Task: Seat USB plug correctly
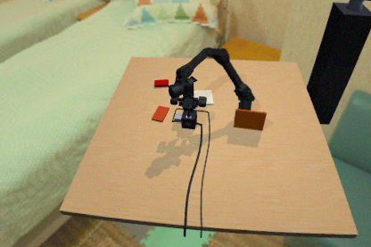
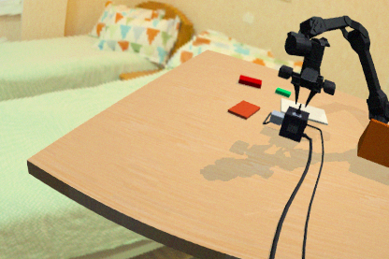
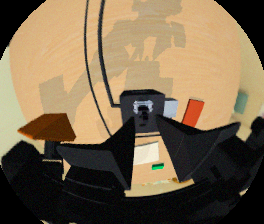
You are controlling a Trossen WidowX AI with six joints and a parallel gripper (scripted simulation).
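Right now my gripper tip is 40 mm above the grey USB socket. The rest, counted from my gripper tip: USB plug (20 mm below); orange-red tile (180 mm ahead, 80 mm to the right, 100 mm below); white sheet (30 mm behind, 250 mm to the right, 100 mm below).
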